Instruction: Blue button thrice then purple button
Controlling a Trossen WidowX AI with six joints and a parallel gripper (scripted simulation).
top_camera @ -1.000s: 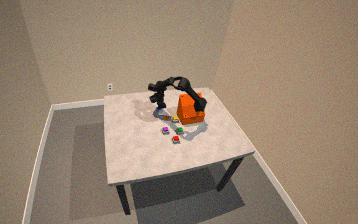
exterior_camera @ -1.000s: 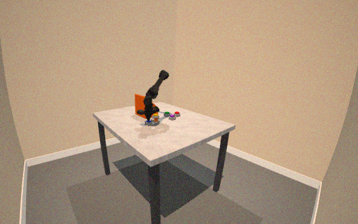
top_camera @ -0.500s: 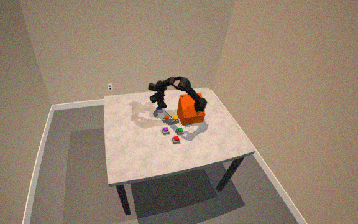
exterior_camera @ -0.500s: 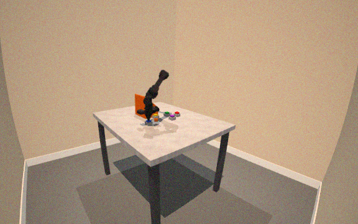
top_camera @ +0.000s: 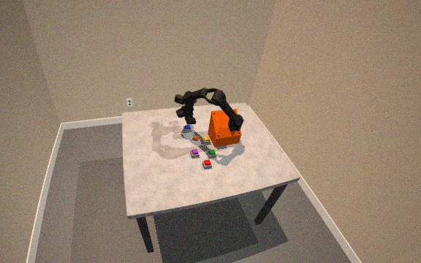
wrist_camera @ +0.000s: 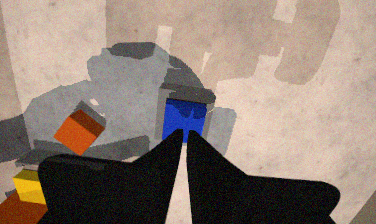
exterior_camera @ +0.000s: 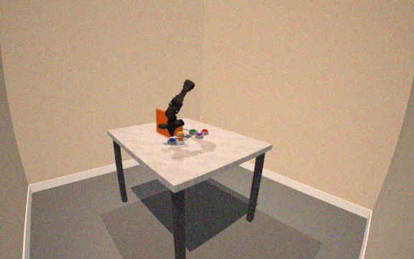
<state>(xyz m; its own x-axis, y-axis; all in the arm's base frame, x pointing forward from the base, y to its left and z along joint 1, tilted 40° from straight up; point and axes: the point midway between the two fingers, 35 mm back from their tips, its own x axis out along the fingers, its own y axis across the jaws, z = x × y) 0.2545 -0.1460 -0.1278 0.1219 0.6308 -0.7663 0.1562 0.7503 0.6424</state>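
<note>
My gripper tip is 3 cm above the blue button. Also, from my gripper tip: purple button 5 cm ahead, 24 cm to the left, 2 cm below; yellow button 8 cm behind, 16 cm to the left, 2 cm below; orange block 2 cm behind, 11 cm to the left, 5 cm below.
</note>
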